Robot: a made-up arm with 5 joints. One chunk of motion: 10 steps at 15 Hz.
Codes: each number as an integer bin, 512 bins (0 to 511) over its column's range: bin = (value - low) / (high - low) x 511, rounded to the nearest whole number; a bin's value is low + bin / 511 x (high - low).
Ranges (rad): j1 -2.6..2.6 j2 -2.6..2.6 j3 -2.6..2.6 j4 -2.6..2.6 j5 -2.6..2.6
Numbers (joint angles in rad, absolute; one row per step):
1: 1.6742 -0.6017 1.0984 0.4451 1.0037
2: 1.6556 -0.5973 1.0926 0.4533 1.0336
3: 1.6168 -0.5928 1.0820 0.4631 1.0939
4: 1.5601 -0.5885 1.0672 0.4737 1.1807
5: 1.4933 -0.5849 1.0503 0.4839 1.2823
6: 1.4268 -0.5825 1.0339 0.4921 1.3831
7: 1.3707 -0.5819 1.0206 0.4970 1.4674
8: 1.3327 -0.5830 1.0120 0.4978 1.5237
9: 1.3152 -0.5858 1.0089 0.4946 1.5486
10: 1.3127 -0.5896 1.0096 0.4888 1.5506
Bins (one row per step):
1: 420 196 363 299 354
2: 418 197 363 300 357
3: 414 197 362 301 363
4: 409 198 360 302 372
5: 402 198 359 303 382
6: 396 198 357 304 391
7: 390 198 356 304 400
8: 386 198 355 304 405
9: 385 198 355 304 408
10: 384 198 355 304 408

